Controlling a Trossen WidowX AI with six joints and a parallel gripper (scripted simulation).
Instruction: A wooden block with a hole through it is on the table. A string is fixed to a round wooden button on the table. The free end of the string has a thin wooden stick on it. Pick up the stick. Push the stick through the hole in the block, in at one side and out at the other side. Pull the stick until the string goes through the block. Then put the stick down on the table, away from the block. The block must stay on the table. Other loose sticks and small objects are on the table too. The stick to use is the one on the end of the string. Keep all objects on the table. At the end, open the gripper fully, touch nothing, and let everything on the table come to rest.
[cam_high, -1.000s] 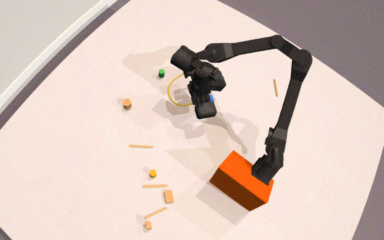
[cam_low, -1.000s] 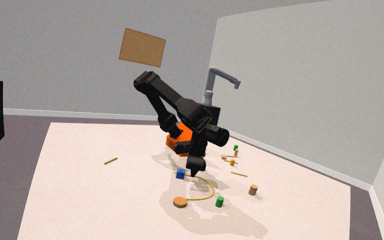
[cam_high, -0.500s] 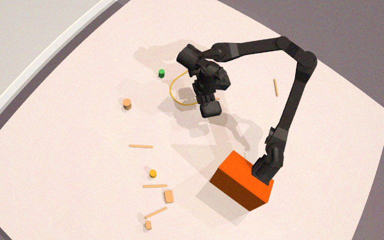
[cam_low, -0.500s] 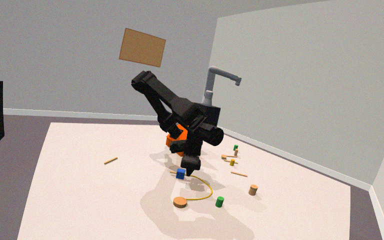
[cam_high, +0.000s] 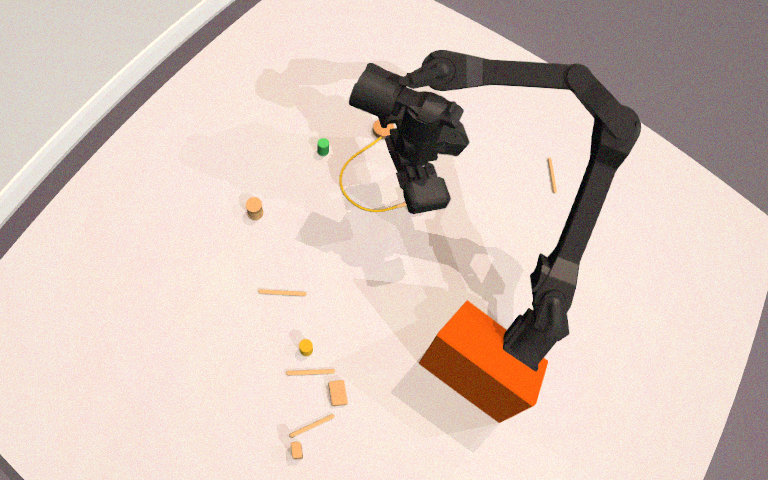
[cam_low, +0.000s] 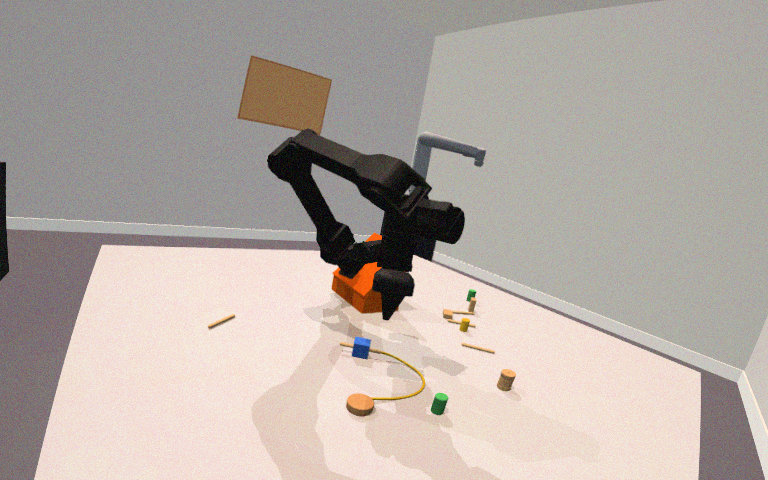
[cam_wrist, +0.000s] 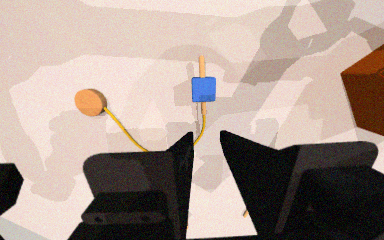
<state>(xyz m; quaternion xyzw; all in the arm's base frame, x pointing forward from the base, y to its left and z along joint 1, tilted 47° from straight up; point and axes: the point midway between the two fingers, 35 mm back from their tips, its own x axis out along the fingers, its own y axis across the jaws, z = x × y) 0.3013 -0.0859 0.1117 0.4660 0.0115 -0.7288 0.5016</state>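
Now: the blue block 7 cm below my gripper tip, 2 cm to the right of it and 2 cm behind it. From my gripper tip the other things lie so: round wooden button (12 cm to the right, 11 cm ahead, 8 cm below); thin wooden stick (7 cm below, 2 cm behind, 1 cm to the right); green cylinder (17 cm ahead, 7 cm below, 2 cm to the right).
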